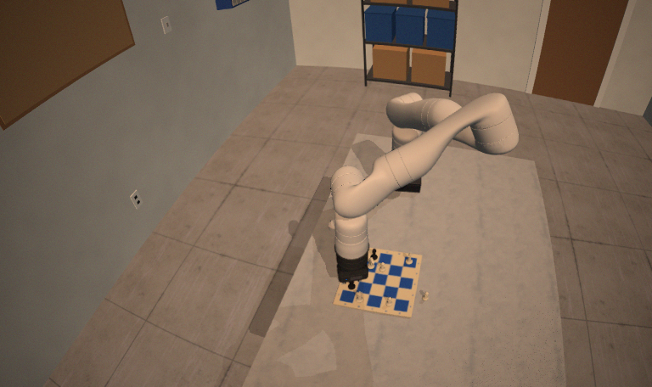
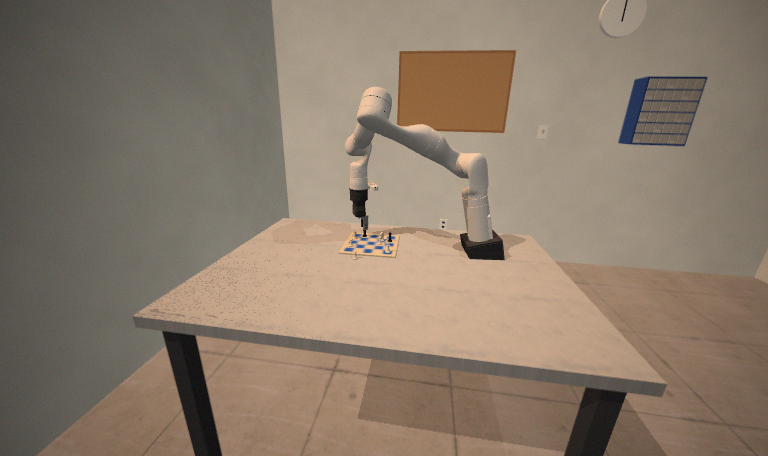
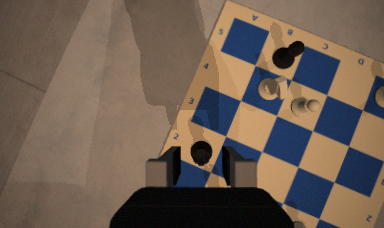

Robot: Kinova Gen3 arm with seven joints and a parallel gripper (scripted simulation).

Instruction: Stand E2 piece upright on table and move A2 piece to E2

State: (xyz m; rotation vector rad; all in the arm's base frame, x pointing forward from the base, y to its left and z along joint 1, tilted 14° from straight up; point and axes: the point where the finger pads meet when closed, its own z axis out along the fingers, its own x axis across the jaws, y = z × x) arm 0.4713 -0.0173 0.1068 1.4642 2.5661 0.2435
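The chessboard lies 70 mm to the left of my hand, 60 mm below it and 50 mm behind it.
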